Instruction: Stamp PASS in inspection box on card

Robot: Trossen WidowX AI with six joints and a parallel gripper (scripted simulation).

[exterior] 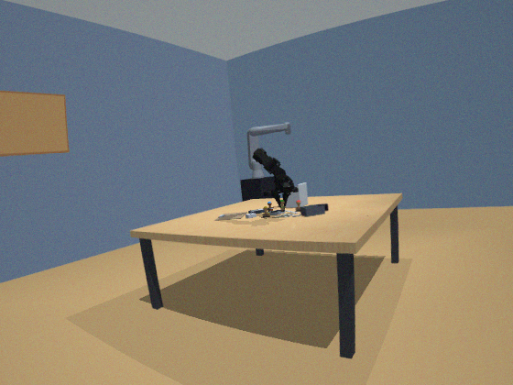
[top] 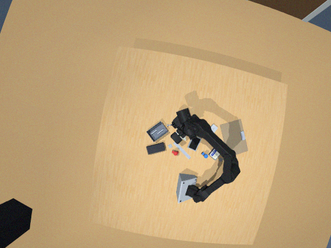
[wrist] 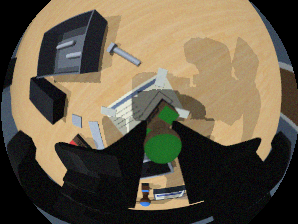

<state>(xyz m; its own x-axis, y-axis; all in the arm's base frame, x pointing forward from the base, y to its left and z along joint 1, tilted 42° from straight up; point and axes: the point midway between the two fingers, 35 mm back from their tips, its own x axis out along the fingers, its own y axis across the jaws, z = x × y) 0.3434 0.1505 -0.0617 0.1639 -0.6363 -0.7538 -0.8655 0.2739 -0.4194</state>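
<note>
Right now the inspection card is 5 cm below my gripper tip and 2 cm behind it. Also, from my gripper tip: yellow-knobbed stamp 9 cm to the right, 3 cm below, 3 cm ahead; pale ruler 14 cm behind, 5 cm below, 4 cm to the right; green stamp right at my gripper tip.
</note>
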